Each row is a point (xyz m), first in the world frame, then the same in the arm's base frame.
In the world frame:
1: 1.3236 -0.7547 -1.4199
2: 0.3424 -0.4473 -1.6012
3: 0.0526 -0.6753 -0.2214
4: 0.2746 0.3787 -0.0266
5: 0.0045 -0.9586 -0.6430
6: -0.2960 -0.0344 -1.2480
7: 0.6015 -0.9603 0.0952
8: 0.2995 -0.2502 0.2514
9: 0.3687 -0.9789 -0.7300
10: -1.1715 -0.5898 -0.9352
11: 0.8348 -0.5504 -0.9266
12: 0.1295 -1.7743 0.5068
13: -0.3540 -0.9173 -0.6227
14: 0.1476 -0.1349 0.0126
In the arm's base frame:
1: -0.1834 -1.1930 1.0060
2: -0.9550 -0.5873 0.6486
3: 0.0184 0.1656 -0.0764
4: -0.1719 -0.4725 -0.9451
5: -0.1989 0.2196 0.3821
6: -1.1977 -0.1589 -0.0299
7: 0.6582 -0.0554 0.0803
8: 0.3157 -0.1061 -0.6268
9: -0.0672 -0.0959 0.5360
10: -1.1796 0.9236 -0.0015
11: -0.1558 -0.7455 0.4377
12: 1.0680 0.8492 0.3420
13: -0.3863 0.5008 0.2536
14: 0.0108 -0.1068 -0.6070

